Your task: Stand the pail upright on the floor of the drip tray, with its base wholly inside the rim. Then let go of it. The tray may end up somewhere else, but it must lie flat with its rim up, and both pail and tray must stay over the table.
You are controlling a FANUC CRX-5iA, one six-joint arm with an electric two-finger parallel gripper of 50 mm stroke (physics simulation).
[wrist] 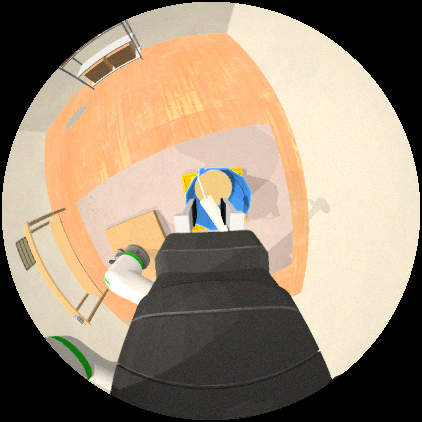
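Pixels of known places: gripper, fingertip midpoint: (208, 206); arm's base, link origin: (136, 256).
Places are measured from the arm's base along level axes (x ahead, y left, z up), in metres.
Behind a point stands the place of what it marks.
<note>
The blue pail (242, 194) {z 0.106, x 0.517, y 0.253 m} stands with its mouth toward the camera, and its tan round inside bottom shows. It covers the middle of the yellow drip tray (187, 182) {z -0.033, x 0.330, y 0.311 m}, whose corners show around it. The pail hides whether its base lies wholly inside the tray's rim. The pail's thin handle with its white grip (213, 211) {z 0.249, x 0.406, y 0.249 m} slants up toward my gripper. My gripper (208, 206) {z 0.377, x 0.393, y 0.292 m} is open above the pail, with one finger on each side of the white grip and gaps beside it. Nothing is held between the fingers.
The tray is on the pale grey-pink table top (235, 145) {z -0.037, x 0.554, y 0.447 m}. A tan board or box (134, 229) {z -0.005, x 0.043, y 0.146 m} lies to the left, with a white robot arm (121, 276) {z 0.222, x 0.051, y 0.049 m} with a green ring over its near part. A wooden bench (70, 250) and a shelf rack stand farther off.
</note>
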